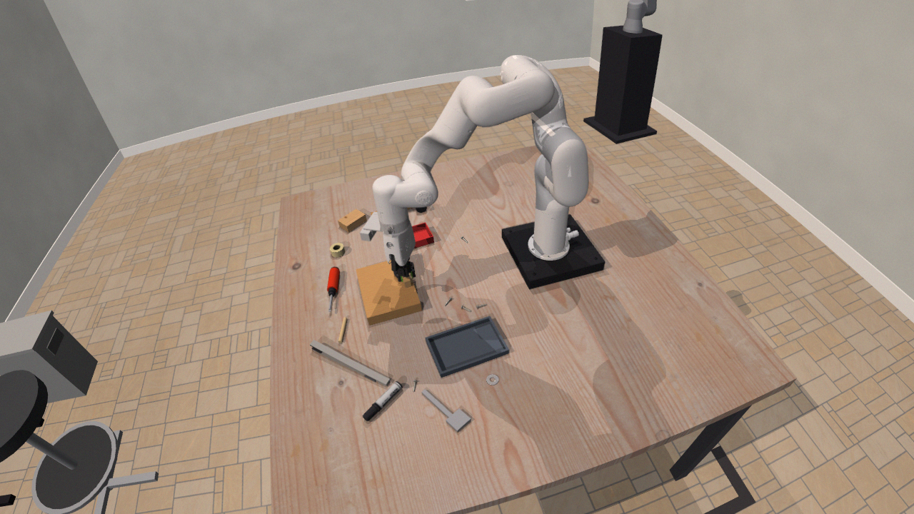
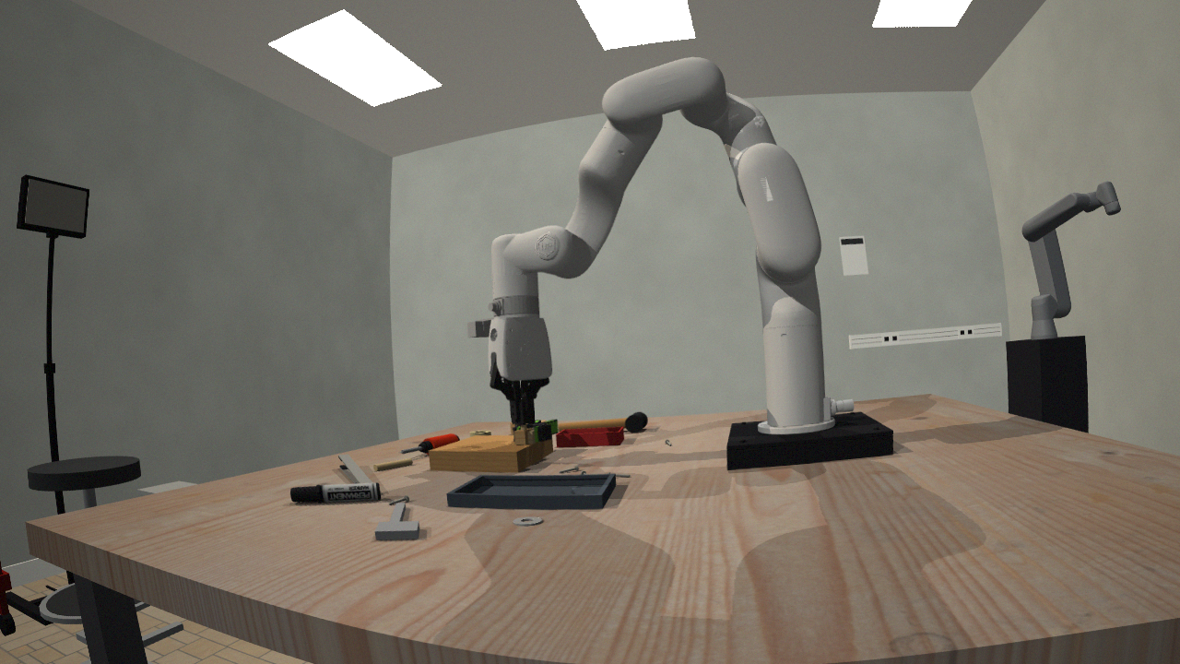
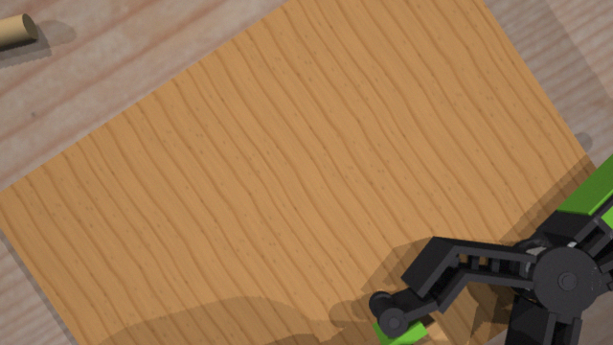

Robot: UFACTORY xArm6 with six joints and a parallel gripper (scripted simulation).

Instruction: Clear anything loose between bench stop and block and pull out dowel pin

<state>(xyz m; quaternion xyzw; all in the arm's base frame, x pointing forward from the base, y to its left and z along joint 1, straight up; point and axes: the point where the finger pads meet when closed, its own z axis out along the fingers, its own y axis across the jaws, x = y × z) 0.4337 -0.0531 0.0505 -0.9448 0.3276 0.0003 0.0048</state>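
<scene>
My gripper is now 2 cm above the dowel pin. The rest, counted from my hand: small wooden block (4 cm below); red tray (20 cm to the right, 8 cm below, 8 cm behind); orange bench board (6 cm below, 5 cm ahead, 1 cm to the right).
</scene>
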